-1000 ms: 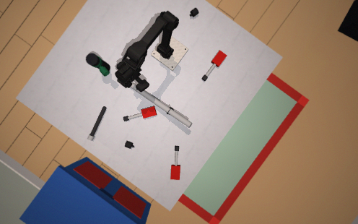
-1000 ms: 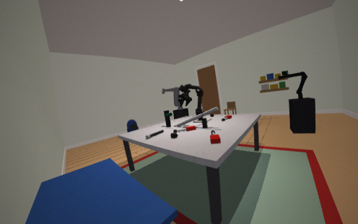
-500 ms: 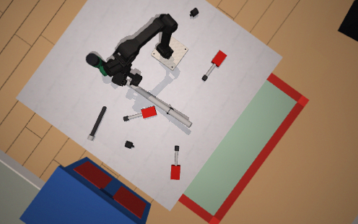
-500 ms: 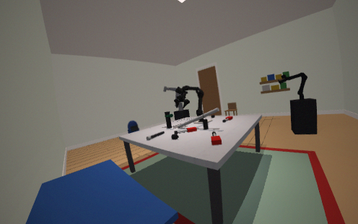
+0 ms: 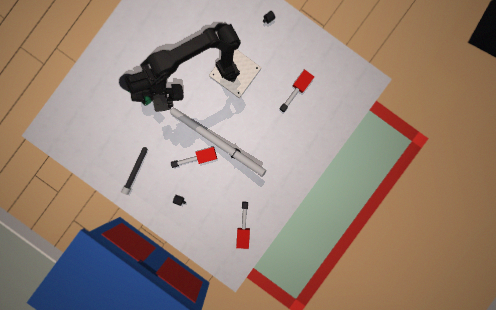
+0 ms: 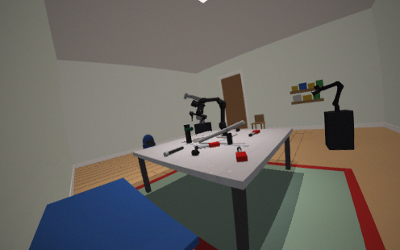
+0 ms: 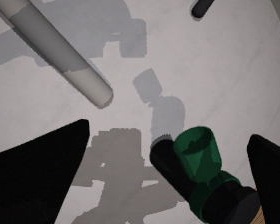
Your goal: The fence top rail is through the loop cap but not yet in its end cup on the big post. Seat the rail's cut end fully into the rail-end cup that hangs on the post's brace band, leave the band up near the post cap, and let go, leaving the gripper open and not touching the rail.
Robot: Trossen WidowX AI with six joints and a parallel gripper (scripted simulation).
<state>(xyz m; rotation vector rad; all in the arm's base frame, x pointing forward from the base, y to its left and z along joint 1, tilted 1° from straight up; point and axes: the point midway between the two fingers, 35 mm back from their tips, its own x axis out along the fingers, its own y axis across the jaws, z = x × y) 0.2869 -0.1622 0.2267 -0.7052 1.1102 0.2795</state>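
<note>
My gripper tip is now 90 mm to the left of the green cup and 60 mm above it. From my gripper tip the other things lie so: loop cap 370 mm to the left, 110 mm below, 30 mm ahead.
</note>
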